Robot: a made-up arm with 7 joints. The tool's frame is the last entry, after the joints.
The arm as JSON. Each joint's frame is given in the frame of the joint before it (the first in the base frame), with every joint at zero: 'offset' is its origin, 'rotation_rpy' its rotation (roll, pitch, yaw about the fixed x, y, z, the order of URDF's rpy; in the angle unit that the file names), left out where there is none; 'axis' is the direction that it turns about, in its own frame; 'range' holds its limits. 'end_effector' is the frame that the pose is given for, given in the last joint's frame.
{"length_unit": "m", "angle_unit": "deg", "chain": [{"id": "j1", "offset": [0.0, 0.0, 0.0], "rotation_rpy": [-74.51, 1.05, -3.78], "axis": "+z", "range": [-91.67, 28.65]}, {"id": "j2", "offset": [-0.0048, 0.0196, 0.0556], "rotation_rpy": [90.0, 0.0, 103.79], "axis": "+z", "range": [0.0, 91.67]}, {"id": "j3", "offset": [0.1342, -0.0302, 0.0], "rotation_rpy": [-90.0, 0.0, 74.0], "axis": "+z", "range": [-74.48, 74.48]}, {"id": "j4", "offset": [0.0, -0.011, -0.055], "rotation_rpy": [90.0, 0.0, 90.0], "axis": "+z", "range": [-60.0, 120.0]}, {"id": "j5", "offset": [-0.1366, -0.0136, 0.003], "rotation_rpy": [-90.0, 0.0, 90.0], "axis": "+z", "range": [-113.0, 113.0]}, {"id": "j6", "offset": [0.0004, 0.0, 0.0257], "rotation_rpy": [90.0, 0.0, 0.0], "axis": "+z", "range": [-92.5, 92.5]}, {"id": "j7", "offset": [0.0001, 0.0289, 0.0], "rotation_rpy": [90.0, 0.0, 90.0], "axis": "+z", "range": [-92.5, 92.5]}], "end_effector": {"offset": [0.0, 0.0, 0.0]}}
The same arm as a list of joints. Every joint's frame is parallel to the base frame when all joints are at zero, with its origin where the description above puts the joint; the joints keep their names.
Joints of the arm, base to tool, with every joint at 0 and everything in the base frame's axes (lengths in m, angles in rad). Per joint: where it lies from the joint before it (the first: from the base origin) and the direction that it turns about. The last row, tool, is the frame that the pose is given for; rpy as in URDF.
j1: offset 0.0000 0.0000 0.0000 axis 0.068398 0.961269 0.266991
j2: offset -0.0010 0.0590 -0.0040 axis 0.968889 -0.0002 -0.247497
j3: offset -0.0340 0.0080 -0.1331 axis 0.247497 0 0.968889
j4: offset -0.0030 0.0000 -0.0560 axis 0.0002 1 0
j5: offset 0.1290 0.0030 -0.0470 axis 0.968889 -0.0002 -0.247497
j6: offset 0.0250 0.0000 -0.0060 axis 0.0002 1 0
j7: offset 0.0280 0.0000 -0.0071 axis 0.247497 0 0.968889
tool: offset 0.0000 0.0000 0.0000 rpy 0.0000 0.2501 -0.0002
Joint limits (rad, base to tool): -1.5999..0.5000 0.0000..1.5999 -1.2999..1.2999 -1.0472..2.0944 -1.9722..1.9722 -1.6144..1.6144 -1.6144..1.6144

